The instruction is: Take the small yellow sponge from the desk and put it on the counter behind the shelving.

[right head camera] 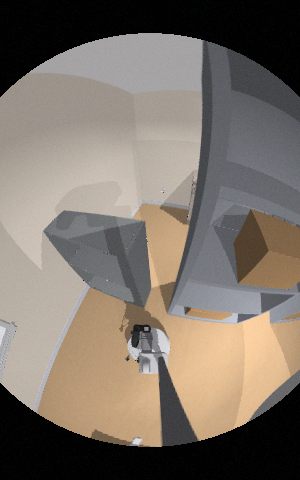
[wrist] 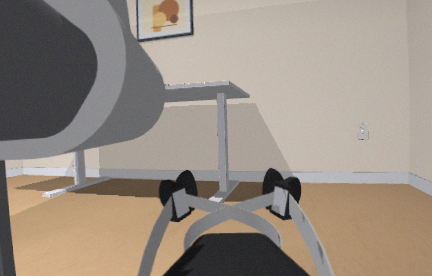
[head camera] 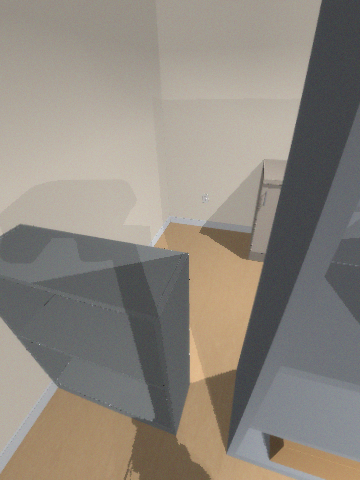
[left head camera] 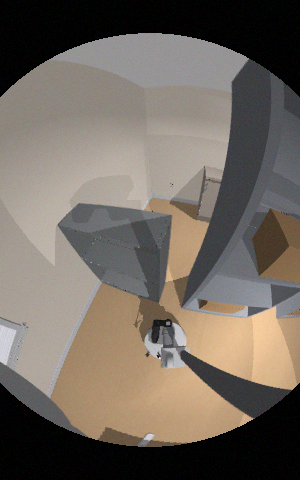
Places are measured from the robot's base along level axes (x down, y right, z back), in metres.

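Pixels of known places: gripper, between the fingertips: (right head camera: pixel 132 361) (wrist: pixel 229 185) (left head camera: pixel 152 357).
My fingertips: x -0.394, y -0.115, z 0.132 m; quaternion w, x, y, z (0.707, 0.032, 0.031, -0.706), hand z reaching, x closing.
Behind a point stands the place of what it marks.
My gripper (wrist: pixel 229 185) {x -0.394, y -0.115, z 0.132 m} is open and empty in the wrist view, with its two dark pads wide apart in front of the desk (wrist: pixel 200 93) {x -0.667, y -0.092, z 1.720 m}, which stands farther off against the wall. The yellow sponge cannot be made out; my arm covers the desk's left part, and a tiny orange-yellow speck shows at the visible desk edge. The beige counter (head camera: pixel 274 172) {x -0.882, y 0.813, z -1.990 m} (left head camera: pixel 213 175) {x -0.882, y 0.823, z -1.889 m} stands at the back wall beyond the tall grey shelving (head camera: pixel 280 250) {x -1.161, y 0.257, z -0.557 m} (left head camera: pixel 245 150) {x -1.493, y 0.241, z -0.508 m} (right head camera: pixel 209 150) {x -1.496, y 0.197, z -0.371 m}, which hides its right part. A thin strip of the counter shows in the right head view.
A low grey bookcase (head camera: pixel 175 345) {x -0.744, y -0.034, z -0.543 m} (left head camera: pixel 165 265) {x -0.542, y -0.001, z -0.646 m} (right head camera: pixel 146 270) {x -0.532, y 0.003, z -0.657 m} stands ahead on the left, near the wall. A passage of wooden floor (head camera: pixel 215 300) {x 0.028, y 0.274, z -1.385 m} lies between it and the tall shelving. A cardboard box (left head camera: pixel 285 260) {x -1.139, y 0.563, z -0.272 m} (right head camera: pixel 265 270) {x -1.112, y 0.575, z -0.268 m} sits in the shelving. A framed picture (wrist: pixel 165 17) {x -1.431, y 0.200, z 2.348 m} hangs above the desk.
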